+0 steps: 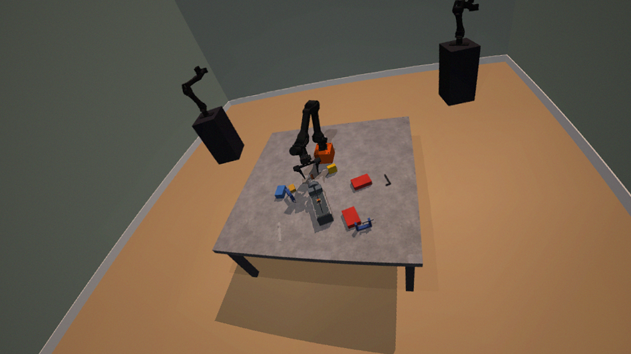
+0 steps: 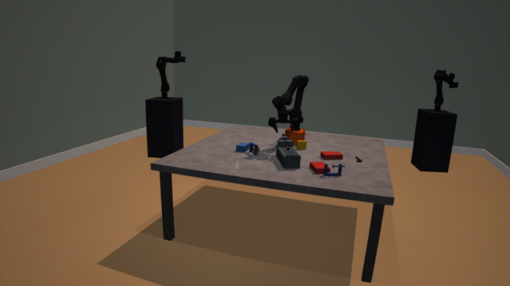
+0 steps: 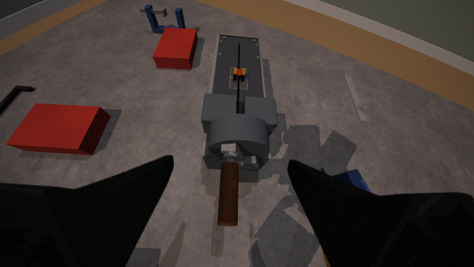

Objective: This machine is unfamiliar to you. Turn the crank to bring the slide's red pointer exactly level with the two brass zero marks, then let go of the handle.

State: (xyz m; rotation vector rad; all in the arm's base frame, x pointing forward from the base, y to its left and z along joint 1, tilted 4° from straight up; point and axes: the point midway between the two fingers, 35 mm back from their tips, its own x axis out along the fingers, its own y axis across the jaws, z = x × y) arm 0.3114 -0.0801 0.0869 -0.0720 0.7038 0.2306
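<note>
My gripper tip is now 2 cm past the brown crank handle and 2 cm above it. Also, from my gripper tip: yellow cube: 16 cm behind, 12 cm to the left, 11 cm below; red pointer: 16 cm ahead, 6 cm below, 3 cm to the left; blue block: 27 cm to the right, 12 cm below, 4 cm behind.
</note>
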